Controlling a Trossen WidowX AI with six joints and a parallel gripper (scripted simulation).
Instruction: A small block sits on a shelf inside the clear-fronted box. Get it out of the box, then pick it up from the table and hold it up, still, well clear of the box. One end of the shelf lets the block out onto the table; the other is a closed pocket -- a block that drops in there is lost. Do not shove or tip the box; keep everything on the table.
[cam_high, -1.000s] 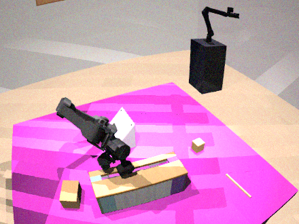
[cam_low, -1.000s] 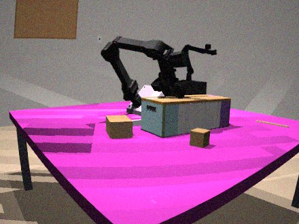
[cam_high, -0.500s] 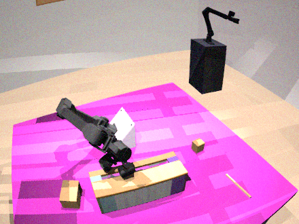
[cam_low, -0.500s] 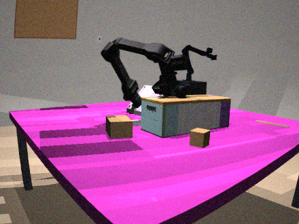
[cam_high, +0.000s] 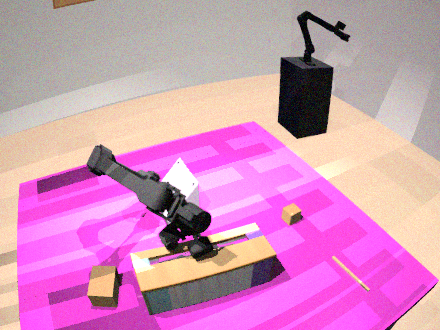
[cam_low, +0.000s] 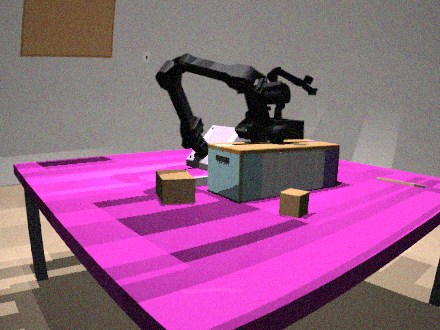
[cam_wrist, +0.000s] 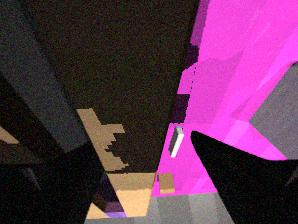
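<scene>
My gripper tip is now 40 mm short of the long box, 30 mm to the left of it and 20 mm above it. The rest, counted from my gripper tip: thin stick: 410 mm to the left, 250 mm ahead, 80 mm below.
</scene>
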